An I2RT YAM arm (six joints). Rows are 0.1 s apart.
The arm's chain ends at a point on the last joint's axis. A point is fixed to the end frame.
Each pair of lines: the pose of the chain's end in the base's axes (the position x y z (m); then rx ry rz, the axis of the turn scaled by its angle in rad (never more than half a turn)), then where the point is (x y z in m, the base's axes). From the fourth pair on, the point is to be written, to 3 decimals.
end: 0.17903, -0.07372, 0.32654, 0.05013, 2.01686, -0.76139
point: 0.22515 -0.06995 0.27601
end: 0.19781, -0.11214, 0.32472, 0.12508, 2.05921, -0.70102
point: 0.24362 -0.10574 0.27417
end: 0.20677, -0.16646, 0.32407, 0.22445, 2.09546, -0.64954
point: 0.25275 -0.15834 0.27392
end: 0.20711, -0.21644, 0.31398, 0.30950, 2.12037, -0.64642
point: 0.253 -0.209 0.264
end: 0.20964, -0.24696, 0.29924, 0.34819, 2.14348, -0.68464
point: 0.254 -0.242 0.248
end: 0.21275, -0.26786, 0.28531, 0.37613, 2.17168, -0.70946
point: 0.256 -0.264 0.232
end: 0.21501, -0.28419, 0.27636, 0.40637, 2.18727, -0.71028
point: 0.258 -0.281 0.223
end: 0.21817, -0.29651, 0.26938, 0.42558, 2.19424, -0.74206
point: 0.260 -0.295 0.215
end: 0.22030, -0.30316, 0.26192, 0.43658, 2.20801, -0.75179
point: 0.262 -0.302 0.207
